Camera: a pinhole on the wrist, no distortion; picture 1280 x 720 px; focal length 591.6 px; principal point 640.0 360.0 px. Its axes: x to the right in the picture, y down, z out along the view. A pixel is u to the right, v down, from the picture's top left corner.
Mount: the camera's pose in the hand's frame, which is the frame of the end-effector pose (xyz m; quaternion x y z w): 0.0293 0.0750 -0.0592 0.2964 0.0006 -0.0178 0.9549
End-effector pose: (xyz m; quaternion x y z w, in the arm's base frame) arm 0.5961 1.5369 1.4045 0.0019 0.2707 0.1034 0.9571
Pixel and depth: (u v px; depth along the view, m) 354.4 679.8 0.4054
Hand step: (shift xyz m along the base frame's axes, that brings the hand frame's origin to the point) 0.0664 0.0206 0.4286
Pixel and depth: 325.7 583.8 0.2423
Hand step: 0.0151 0.0078 0.2175
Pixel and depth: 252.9 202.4 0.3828
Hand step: -0.0425 -0.2475 0.2772
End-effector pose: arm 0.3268 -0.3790 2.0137 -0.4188 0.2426 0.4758 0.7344
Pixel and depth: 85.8 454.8 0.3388
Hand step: -0.0796 0.0599 0.3772
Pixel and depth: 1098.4 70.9 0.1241
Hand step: 0.0958 0.0575 -0.0695
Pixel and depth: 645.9 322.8 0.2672
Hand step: 0.0874 0.1248 0.0934
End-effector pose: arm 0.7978 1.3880 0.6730 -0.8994 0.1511 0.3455 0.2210
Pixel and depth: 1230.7 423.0 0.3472
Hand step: 0.1758 0.1659 -0.3890
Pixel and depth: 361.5 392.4 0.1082
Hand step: -0.0435 0.0023 -0.0131
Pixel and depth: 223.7 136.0 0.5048
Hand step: -0.2302 0.4722 0.1686
